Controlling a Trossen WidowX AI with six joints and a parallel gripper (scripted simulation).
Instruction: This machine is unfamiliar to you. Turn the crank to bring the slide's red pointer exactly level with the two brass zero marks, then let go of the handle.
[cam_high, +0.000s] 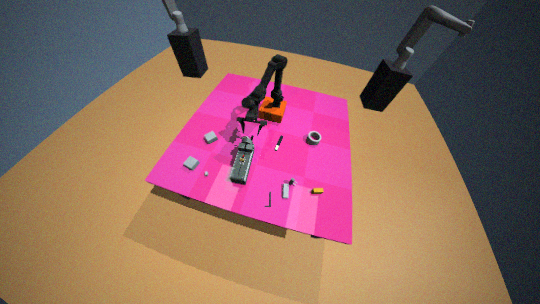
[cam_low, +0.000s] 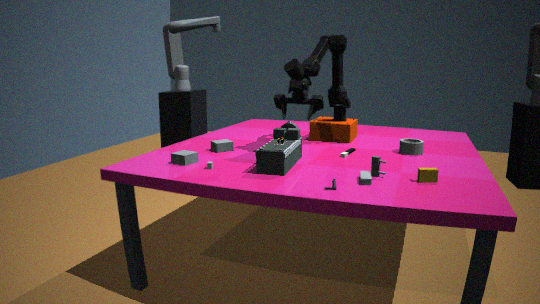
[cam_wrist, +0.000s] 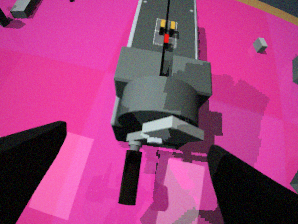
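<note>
Now: the dark crank handle 20 mm behind my gripper tip and 70 mm below it. From my gripper tip the other things lie so: small cube: 260 mm ahead, 230 mm to the right, 120 mm below; black-and-white stick: 50 mm behind, 190 mm to the left, 130 mm below; red pointer: 140 mm ahead, 20 mm to the right, 50 mm below.
</note>
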